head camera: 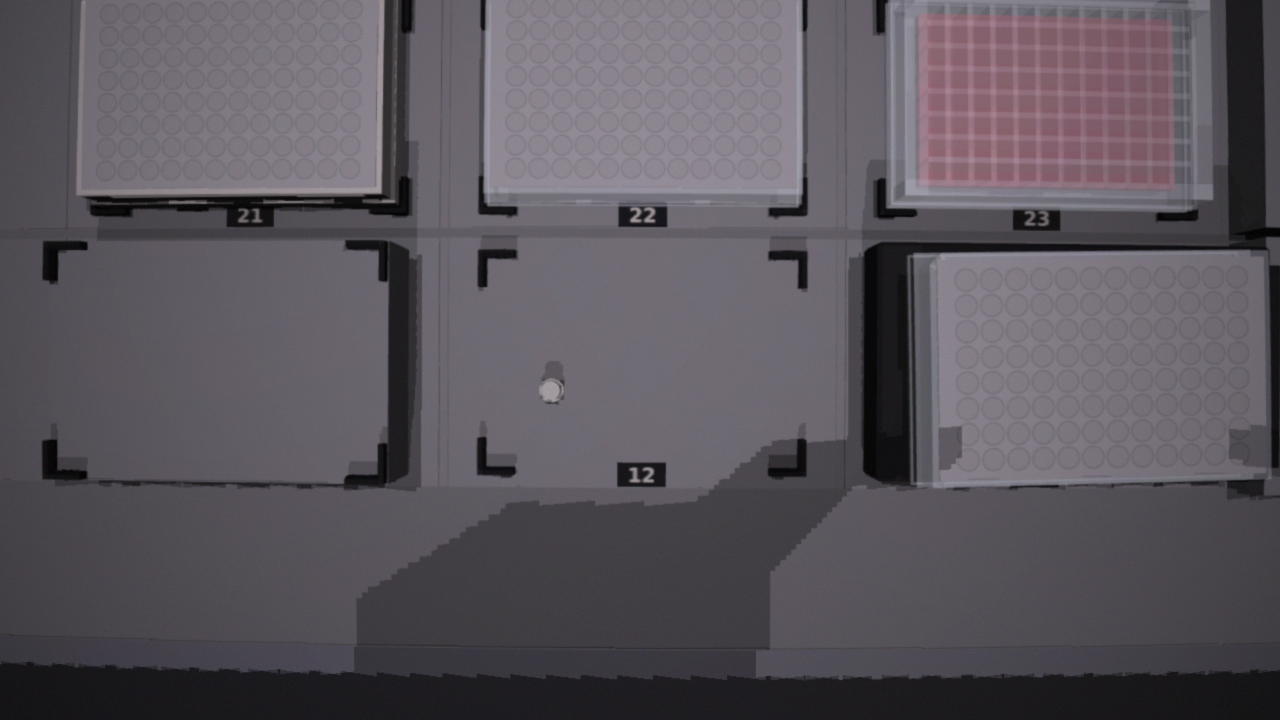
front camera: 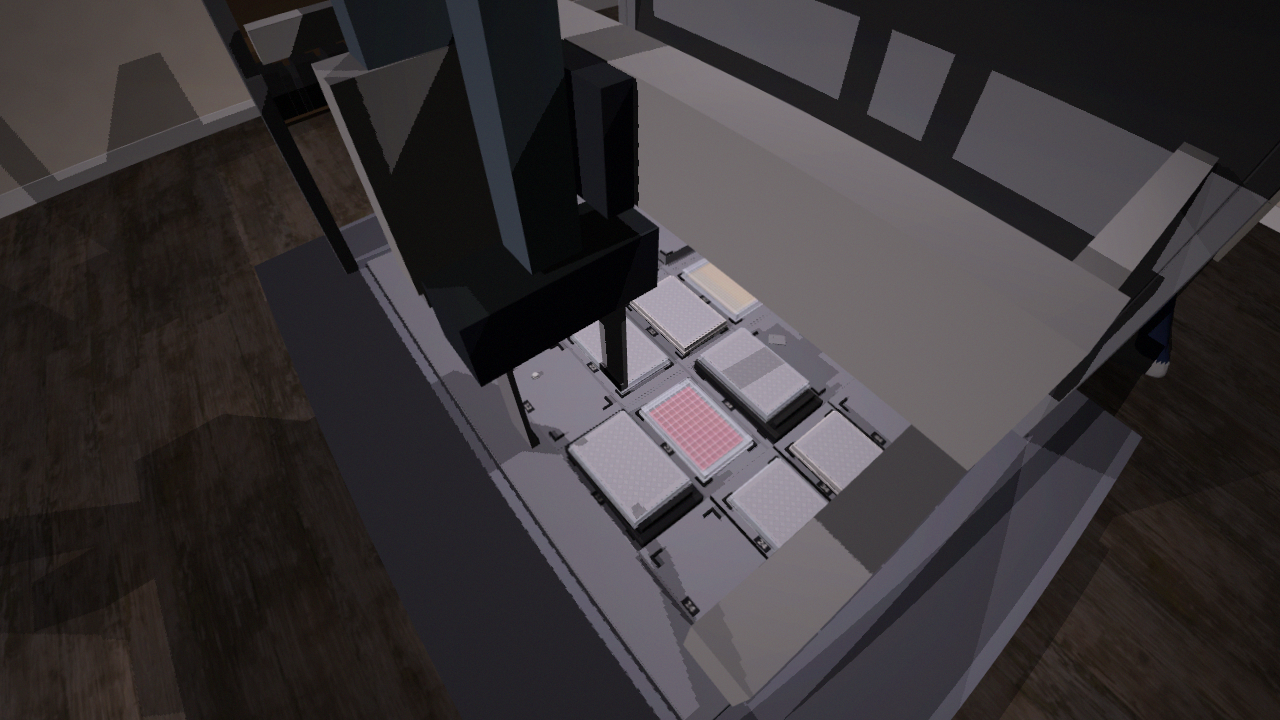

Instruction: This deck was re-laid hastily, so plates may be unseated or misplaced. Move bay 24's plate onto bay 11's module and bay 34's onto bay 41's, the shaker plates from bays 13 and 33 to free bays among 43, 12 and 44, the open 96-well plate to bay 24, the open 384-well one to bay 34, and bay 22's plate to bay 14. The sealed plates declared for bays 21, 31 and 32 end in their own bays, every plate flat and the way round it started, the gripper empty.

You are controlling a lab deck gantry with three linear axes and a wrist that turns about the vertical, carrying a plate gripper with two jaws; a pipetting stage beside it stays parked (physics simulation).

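Places are measured from the robot's base along level axes (x left, y back, z up), in metres.
Pixels of known places: gripper, fingertip midpoint: (front camera: 571,404); robot's base, link origin: (head camera: 102,461).
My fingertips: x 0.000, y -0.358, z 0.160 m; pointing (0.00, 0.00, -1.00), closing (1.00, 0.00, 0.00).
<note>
For each thing: its middle in the pictures, then the offset to it from my fingertips. "spot": a spot on its surface instead.
- Bay 22's pale plate, body centre: (head camera: 643,96) (front camera: 619,348) dx +0.150, dy +0.130, dz -0.153 m
- Bay 21's cream-edged plate, body centre: (head camera: 240,98) dx +0.150, dy +0.294, dz -0.153 m
- Bay 13's lidded plate, body centre: (head camera: 1089,367) (front camera: 628,464) dx +0.043, dy -0.033, dz -0.131 m
- red open 96-well plate, body centre: (head camera: 1047,101) (front camera: 695,426) dx +0.150, dy -0.034, dz -0.153 m
- Bay 33's plate, body centre: (front camera: 753,371) dx +0.258, dy -0.027, dz -0.131 m
- bay 24's plate, body centre: (front camera: 792,516) dx +0.150, dy -0.198, dz -0.138 m
- bay 34's plate, body centre: (front camera: 850,463) dx +0.257, dy -0.198, dz -0.138 m
- bay 32's plate, body centre: (front camera: 677,312) dx +0.261, dy +0.130, dz -0.151 m
- tan open plate, body centre: (front camera: 726,283) dx +0.364, dy +0.130, dz -0.153 m
- small white round piece, body centre: (head camera: 551,390) (front camera: 535,375) dx +0.032, dy +0.167, dz -0.158 m
- Bay 11's raised module, surface spot: (head camera: 223,358) spot: dx +0.044, dy +0.291, dz -0.141 m
- Bay 14, surface spot: (front camera: 707,559) spot: dx +0.045, dy -0.172, dz -0.146 m
- pale flat scrap, body centre: (front camera: 776,339) dx +0.346, dy +0.004, dz -0.160 m
My gripper (front camera: 578,415) is open, its jaws hanging around the bay 12 area with no plate between them; it does not show in the head view. Bay 22's pale plate (front camera: 646,362) (head camera: 642,98) lies in its brackets. Bay 21's cream-edged plate (head camera: 230,98) lies left of it. Bay 13's lidded plate (front camera: 631,465) (head camera: 1100,367) sits on a dark shaker. The red open 96-well plate (front camera: 698,428) (head camera: 1042,102) is in bay 23. Bay 33's plate (front camera: 751,371), bay 24's plate (front camera: 776,501), bay 34's plate (front camera: 836,450), bay 32's plate (front camera: 677,313) and the tan open plate (front camera: 720,286) show in the front view.
A small white round piece (front camera: 536,375) (head camera: 551,390) lies inside bay 12. Bay 11's raised module (head camera: 223,358) bears no plate. Bay 14 (front camera: 707,559) holds no plate. A pale flat scrap (front camera: 776,339) lies in bay 43. A wide beam (front camera: 850,241) hides the back right bays.
</note>
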